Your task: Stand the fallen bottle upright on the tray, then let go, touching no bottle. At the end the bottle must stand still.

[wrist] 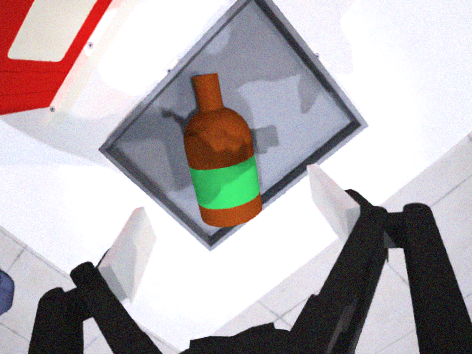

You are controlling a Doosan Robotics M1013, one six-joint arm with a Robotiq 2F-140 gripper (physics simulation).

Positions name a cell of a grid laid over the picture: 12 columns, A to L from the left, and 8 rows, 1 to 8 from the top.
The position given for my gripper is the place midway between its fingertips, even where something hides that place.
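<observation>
You'd see my gripper (F5) here, and there's a grey tray (H3) as well.
</observation>
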